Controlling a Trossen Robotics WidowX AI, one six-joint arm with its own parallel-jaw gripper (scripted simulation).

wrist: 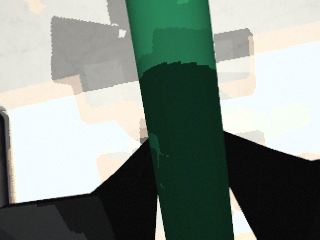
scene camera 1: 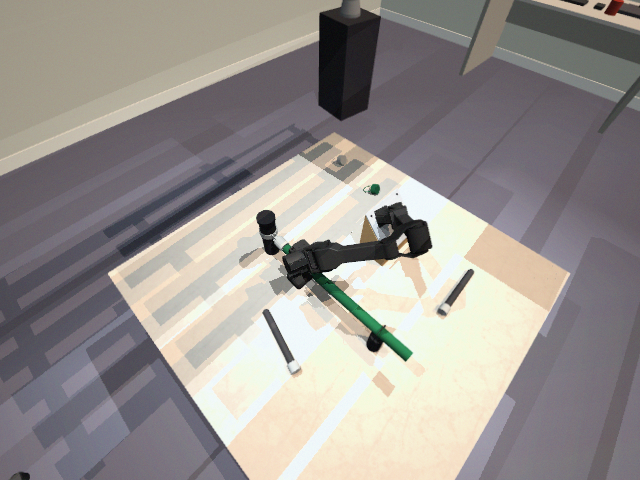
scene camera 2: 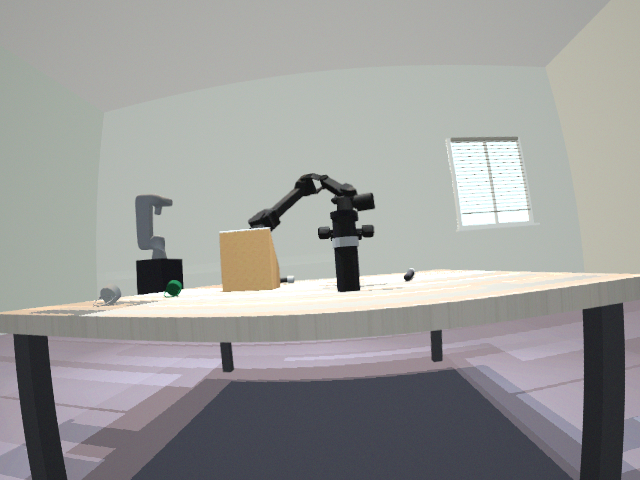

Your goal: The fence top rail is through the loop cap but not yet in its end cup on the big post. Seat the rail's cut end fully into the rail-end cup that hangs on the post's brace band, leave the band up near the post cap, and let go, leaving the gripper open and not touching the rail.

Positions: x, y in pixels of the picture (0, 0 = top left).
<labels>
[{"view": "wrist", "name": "my gripper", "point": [182, 139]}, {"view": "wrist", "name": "green rail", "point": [175, 57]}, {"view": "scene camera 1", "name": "green rail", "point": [366, 319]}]
</labels>
